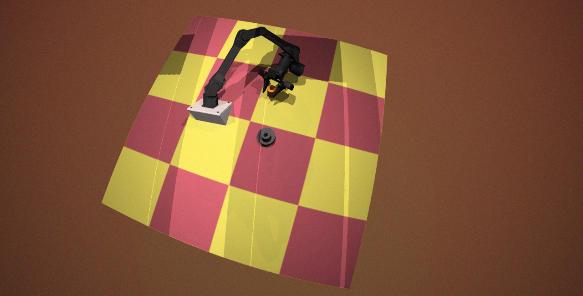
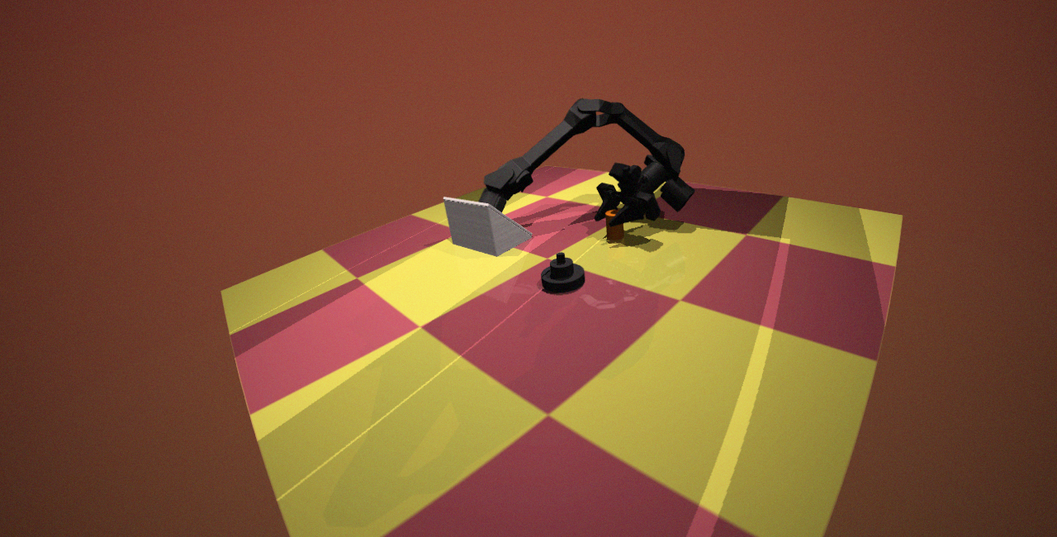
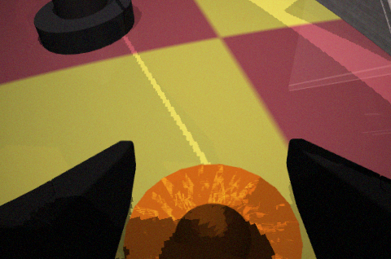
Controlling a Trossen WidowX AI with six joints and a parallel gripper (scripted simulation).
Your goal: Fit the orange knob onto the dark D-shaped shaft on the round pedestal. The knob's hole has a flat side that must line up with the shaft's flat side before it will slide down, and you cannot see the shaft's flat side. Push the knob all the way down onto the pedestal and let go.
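The orange knob is 1 cm ahead of my gripper tip, 3 cm to the left of it and 2 cm below it. The rest, counted from my gripper tip: round dark pedestal (4 cm ahead, 20 cm to the right, 2 cm below).
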